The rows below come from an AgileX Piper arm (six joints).
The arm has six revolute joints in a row. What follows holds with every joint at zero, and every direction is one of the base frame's. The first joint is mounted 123.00 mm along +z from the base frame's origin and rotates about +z. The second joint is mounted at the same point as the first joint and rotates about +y. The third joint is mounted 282.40 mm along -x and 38.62 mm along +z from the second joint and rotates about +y. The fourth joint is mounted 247.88 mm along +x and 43.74 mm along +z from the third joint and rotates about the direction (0.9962, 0, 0.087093). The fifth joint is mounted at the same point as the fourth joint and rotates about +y. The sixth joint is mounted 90.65 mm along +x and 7.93 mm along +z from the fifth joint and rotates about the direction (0.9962, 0, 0.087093). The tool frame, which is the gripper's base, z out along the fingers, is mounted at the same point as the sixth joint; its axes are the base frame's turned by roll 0.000, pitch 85.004 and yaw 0.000 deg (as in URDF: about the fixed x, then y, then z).
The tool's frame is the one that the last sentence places.
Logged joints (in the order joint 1, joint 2, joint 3, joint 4, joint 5, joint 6), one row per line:
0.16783 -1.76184 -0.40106 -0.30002 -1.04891 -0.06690
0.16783 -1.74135 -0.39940 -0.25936 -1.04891 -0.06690
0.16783 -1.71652 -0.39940 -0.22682 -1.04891 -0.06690
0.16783 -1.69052 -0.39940 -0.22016 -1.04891 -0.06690
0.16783 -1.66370 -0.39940 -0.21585 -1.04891 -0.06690
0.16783 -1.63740 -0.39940 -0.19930 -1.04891 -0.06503
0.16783 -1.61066 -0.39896 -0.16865 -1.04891 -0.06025
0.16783 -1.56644 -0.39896 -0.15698 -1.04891 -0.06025
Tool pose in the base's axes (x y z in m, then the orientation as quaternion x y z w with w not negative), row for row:
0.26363 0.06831 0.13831 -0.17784 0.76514 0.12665 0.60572
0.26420 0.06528 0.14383 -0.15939 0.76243 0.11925 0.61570
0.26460 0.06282 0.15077 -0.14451 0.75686 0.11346 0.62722
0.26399 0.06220 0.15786 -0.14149 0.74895 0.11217 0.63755
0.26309 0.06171 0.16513 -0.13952 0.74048 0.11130 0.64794
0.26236 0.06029 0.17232 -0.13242 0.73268 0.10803 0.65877
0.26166 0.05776 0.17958 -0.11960 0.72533 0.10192 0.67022
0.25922 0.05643 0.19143 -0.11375 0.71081 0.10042 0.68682
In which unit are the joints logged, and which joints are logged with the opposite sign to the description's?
The joints are logged in radians. Opposite sign: joint 2, joint 6.
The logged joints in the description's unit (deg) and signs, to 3 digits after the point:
9.616 100.946 -22.979 -17.190 -60.098 3.833
9.616 99.772 -22.884 -14.860 -60.098 3.833
9.616 98.349 -22.884 -12.996 -60.098 3.833
9.616 96.860 -22.884 -12.614 -60.098 3.833
9.616 95.323 -22.884 -12.367 -60.098 3.833
9.616 93.816 -22.884 -11.419 -60.098 3.726
9.616 92.284 -22.859 -9.663 -60.098 3.452
9.616 89.750 -22.859 -8.994 -60.098 3.452

